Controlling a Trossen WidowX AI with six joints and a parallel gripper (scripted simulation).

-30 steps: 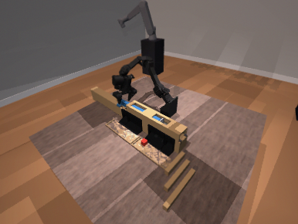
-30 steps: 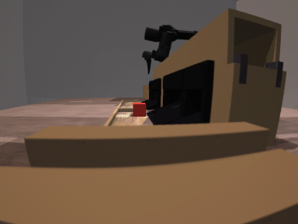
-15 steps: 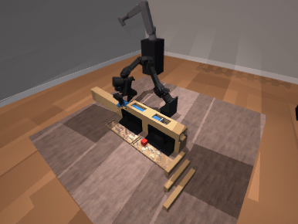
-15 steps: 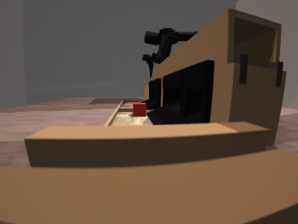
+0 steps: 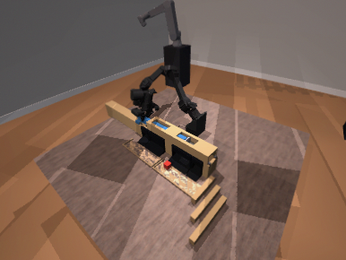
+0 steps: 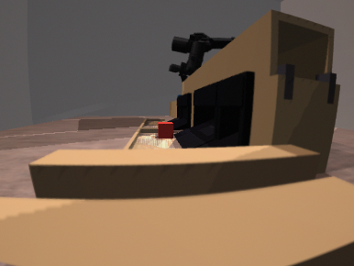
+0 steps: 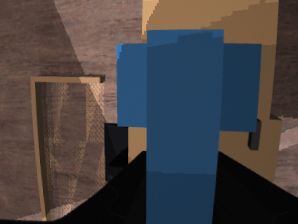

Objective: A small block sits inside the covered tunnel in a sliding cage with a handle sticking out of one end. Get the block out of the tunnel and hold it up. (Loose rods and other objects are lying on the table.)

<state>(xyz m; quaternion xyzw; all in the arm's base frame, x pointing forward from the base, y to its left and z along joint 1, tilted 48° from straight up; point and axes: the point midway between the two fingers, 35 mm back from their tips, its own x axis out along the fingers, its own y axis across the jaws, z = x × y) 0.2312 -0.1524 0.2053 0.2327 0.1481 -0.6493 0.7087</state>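
Now: gripper tip 5 cm to the right of the tan covered tunnel, 5 cm above it and 2 cm short of it. Round my gripper tip: red block 30 cm to the left, 14 cm ahead, 10 cm below.
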